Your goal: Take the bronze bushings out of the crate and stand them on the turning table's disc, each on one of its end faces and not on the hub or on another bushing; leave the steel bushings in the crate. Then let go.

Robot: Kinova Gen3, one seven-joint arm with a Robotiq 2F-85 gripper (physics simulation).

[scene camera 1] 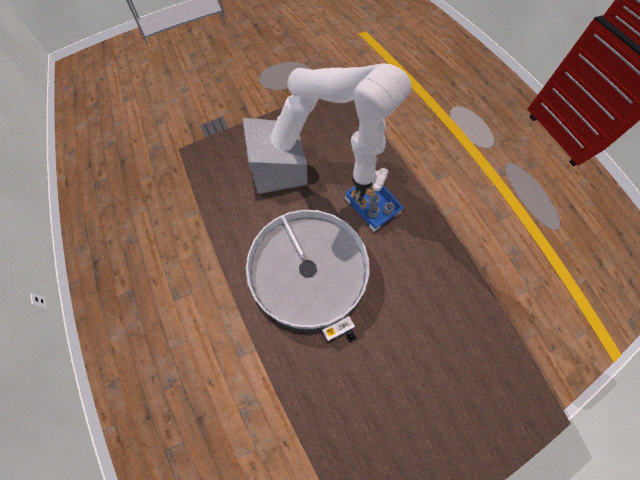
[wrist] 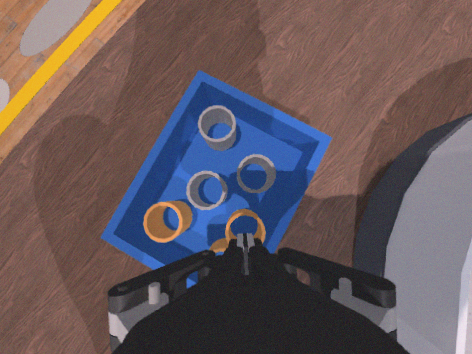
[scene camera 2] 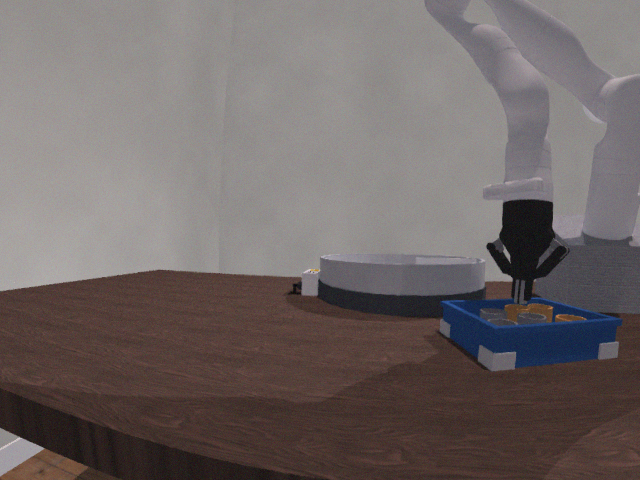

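Seen in the pictures: gripper, fingertip midpoint: [scene camera 1: 360,200] [wrist: 245,243] [scene camera 2: 520,303]; arm's base at its link origin: [scene camera 1: 282,141] [scene camera 2: 604,232].
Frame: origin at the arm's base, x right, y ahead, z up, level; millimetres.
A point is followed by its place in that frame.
My gripper [scene camera 1: 358,201] {x -199, y 299, z -122 mm} [scene camera 2: 522,299] {x -199, y 299, z -122 mm} [wrist: 245,243] {x -199, y 299, z -122 mm} is shut and empty, pointing down into the blue crate [scene camera 2: 553,343] {x -322, y 316, z -144 mm} [wrist: 152,156] {x -319, y 303, z -119 mm}. Its tips are close above a bronze bushing [wrist: 245,213] {x -216, y 320, z -126 mm}, overlapping its near rim in the wrist view. A second bronze bushing [scene camera 2: 570,317] {x -257, y 253, z -129 mm} [wrist: 187,215] {x -259, y 277, z -144 mm} is at the crate's left in the wrist view. A third bronze bushing [wrist: 219,245] {x -214, y 278, z -136 mm} is mostly hidden behind the fingers. Steel bushings [wrist: 220,145] {x -281, y 357, z -140 mm} [wrist: 242,175] [wrist: 193,192] {x -270, y 300, z -141 mm} stand farther along the crate. The turning table's disc [scene camera 1: 284,299] {x 220, y 543, z -117 mm} bears no bushing; its hub [scene camera 1: 308,268] {x 100, y 477, z -108 mm} is dark.
The turning table's raised wall [scene camera 2: 403,276] {x -109, y 482, z -93 mm} rings the disc, beside the crate. A white bar [scene camera 1: 292,237] {x 110, y 360, z -71 mm} runs from the wall toward the hub. A white control box [scene camera 1: 338,329] {x 95, y 712, z -111 mm} [scene camera 2: 310,282] {x 42, y 703, z -135 mm} sits at the wall's outside. The grey robot pedestal [scene camera 1: 279,173] {x 56, y 101, z -52 mm} stands behind the table.
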